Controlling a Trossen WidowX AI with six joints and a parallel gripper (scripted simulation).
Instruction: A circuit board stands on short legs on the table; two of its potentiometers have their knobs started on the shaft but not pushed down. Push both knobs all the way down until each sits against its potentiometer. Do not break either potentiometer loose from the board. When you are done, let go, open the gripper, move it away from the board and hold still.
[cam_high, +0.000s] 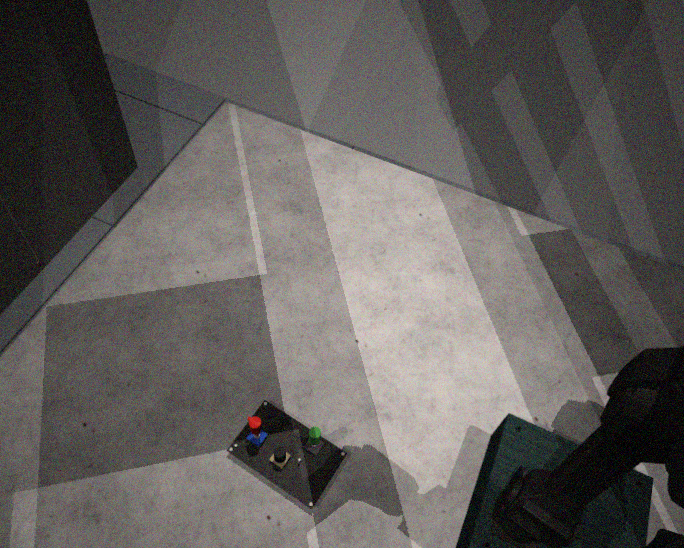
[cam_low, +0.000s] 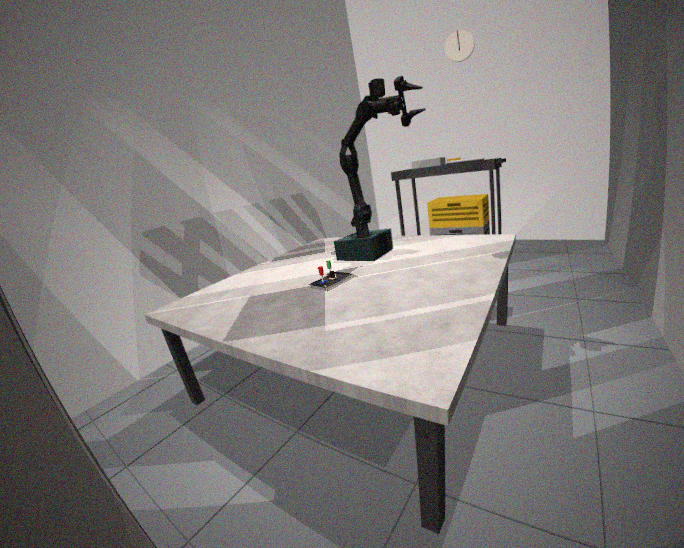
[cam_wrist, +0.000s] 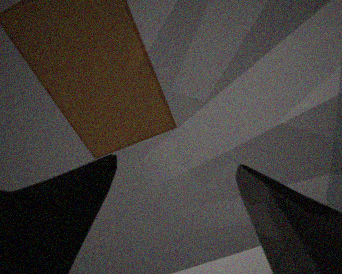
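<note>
My gripper tip is now 59 cm above the green knob, 38 cm to the left of it and 29 cm short of it. Also, from my gripper tip: red knob 59 cm below, 38 cm ahead, 35 cm to the right.
</note>
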